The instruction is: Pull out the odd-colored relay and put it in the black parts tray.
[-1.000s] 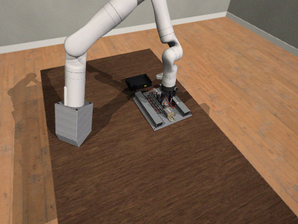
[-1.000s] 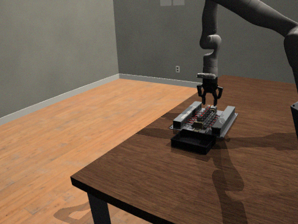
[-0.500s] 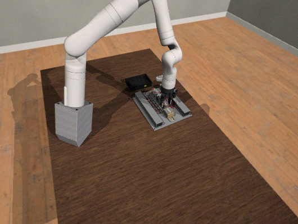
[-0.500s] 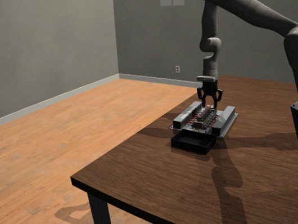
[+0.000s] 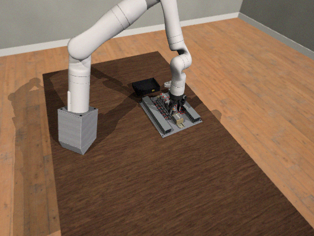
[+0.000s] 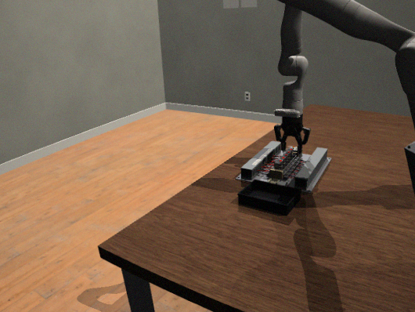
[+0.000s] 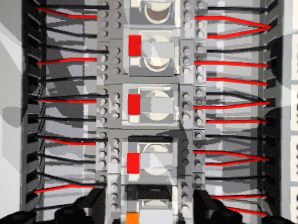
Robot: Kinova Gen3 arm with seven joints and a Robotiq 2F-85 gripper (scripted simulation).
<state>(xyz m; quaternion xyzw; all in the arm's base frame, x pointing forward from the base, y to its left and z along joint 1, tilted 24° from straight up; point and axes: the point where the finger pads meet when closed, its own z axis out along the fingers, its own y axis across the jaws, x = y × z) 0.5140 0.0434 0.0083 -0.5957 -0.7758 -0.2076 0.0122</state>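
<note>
The relay panel is 50 mm to the left of my hand, 30 mm below it and 10 mm behind it. From my hand the other things lie so: relay: 60 mm to the left, 20 mm behind, 10 mm below; black parts tray: 290 mm to the left, 120 mm behind, 40 mm below.
</note>
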